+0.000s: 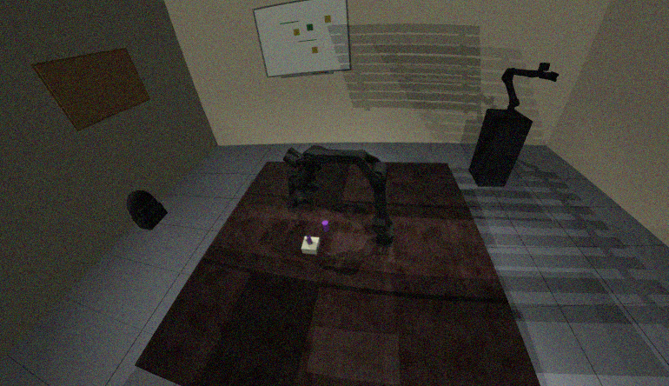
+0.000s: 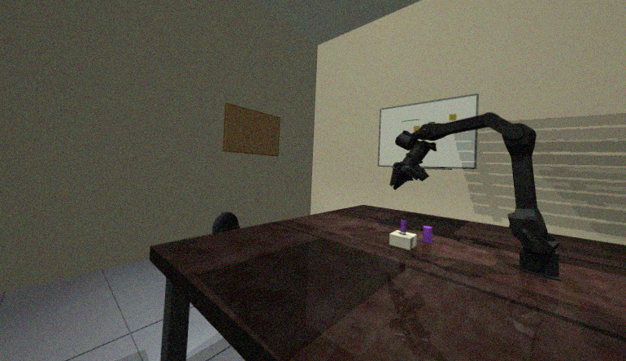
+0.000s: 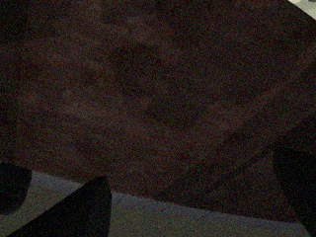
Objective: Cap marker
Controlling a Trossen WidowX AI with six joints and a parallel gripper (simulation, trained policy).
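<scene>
My gripper tip is 13 cm past the purple cap and 16 cm above it. Also, from my gripper tip: white holder block (8 cm behind, 11 cm to the left, 17 cm below); then purple marker (8 cm behind, 11 cm to the left, 12 cm below).
</scene>
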